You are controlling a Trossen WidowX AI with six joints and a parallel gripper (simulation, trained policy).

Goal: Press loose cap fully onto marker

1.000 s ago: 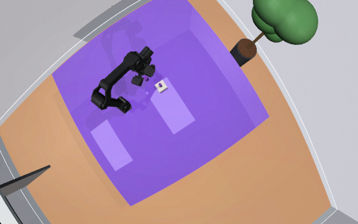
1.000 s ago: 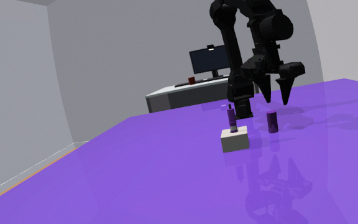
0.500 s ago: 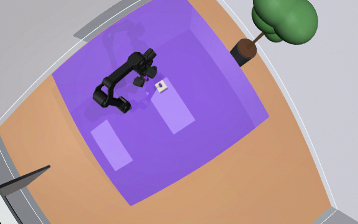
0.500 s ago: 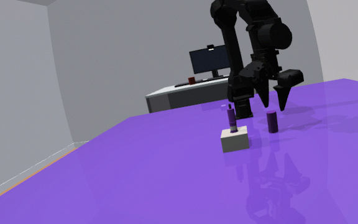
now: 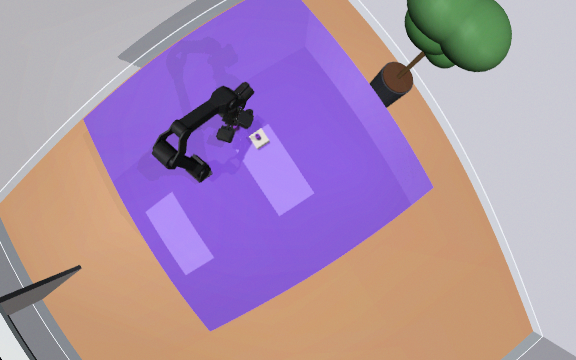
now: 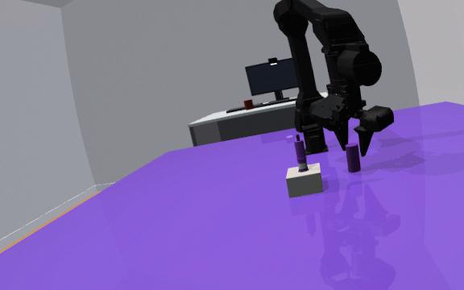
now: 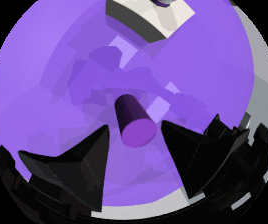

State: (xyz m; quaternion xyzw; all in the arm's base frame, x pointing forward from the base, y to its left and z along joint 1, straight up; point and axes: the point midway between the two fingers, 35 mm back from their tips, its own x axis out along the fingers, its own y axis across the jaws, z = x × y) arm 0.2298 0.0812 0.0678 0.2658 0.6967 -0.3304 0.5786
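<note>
Right now the purple cap is 10 mm ahead of my gripper tip and 10 mm below it. Also, from my gripper tip: purple marker (60 mm ahead, 110 mm to the right, 40 mm above); holder block (60 mm ahead, 110 mm to the right, 20 mm below).
</note>
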